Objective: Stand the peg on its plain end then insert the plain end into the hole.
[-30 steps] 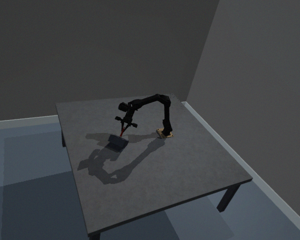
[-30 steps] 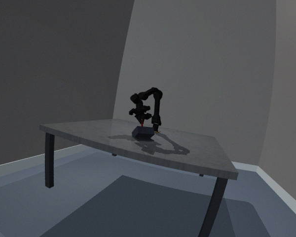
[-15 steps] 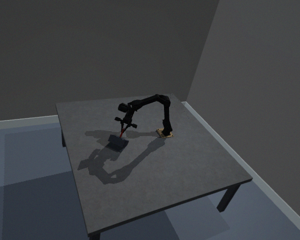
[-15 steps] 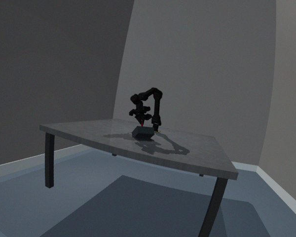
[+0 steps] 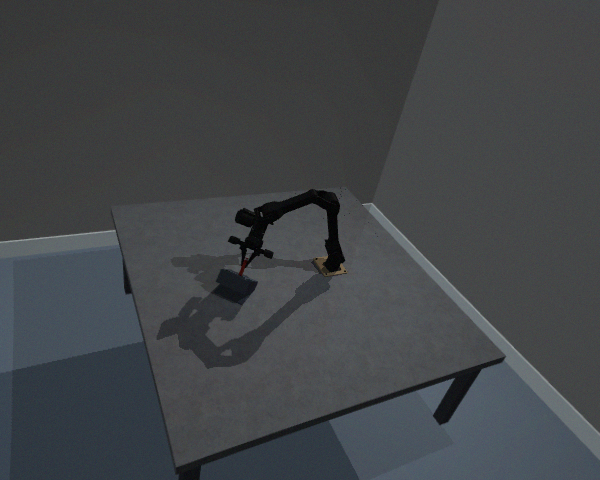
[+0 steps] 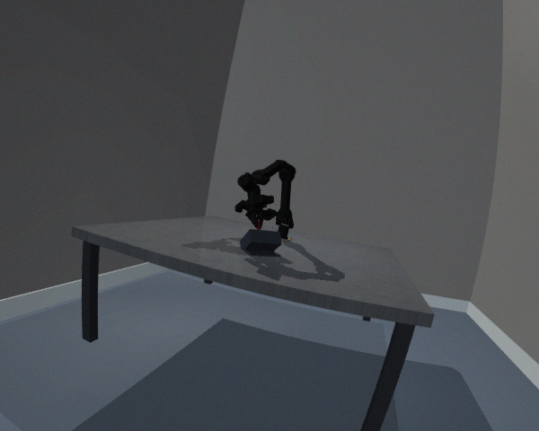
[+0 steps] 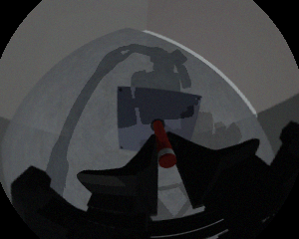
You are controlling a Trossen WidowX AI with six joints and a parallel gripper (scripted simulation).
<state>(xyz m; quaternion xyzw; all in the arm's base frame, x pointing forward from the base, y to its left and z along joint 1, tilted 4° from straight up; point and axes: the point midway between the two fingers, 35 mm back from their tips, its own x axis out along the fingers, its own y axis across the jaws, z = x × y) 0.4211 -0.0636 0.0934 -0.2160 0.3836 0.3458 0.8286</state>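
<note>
Right now the sloped dark panel is 30 mm ahead of my gripper tip, 20 mm to the left of it and 50 mm below it. Round my gripper tip: red peg: 10 mm behind, 10 mm to the right, 10 mm above.
</note>
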